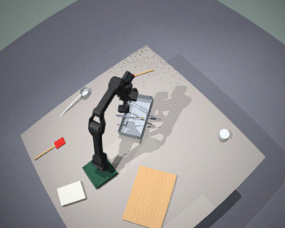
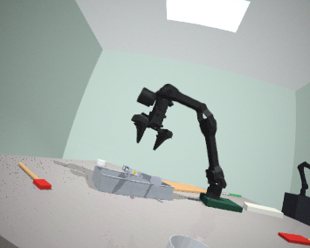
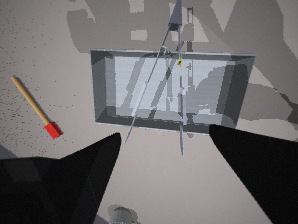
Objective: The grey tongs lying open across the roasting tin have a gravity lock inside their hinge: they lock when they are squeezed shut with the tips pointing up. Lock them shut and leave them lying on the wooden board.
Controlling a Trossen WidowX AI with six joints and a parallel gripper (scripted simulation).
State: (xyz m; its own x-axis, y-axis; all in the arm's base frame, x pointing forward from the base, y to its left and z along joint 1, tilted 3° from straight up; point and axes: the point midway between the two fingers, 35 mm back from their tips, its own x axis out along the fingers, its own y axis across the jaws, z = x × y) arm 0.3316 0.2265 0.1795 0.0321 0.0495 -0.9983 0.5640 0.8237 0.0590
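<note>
Right now my gripper tip is 20 mm short of the roasting tin, 10 mm to the left of it and 160 mm above it. From my gripper tip the other things lie so: white block: 610 mm behind, 290 mm to the right, 180 mm below; wooden board: 160 mm behind, 540 mm to the right, 180 mm below.
</note>
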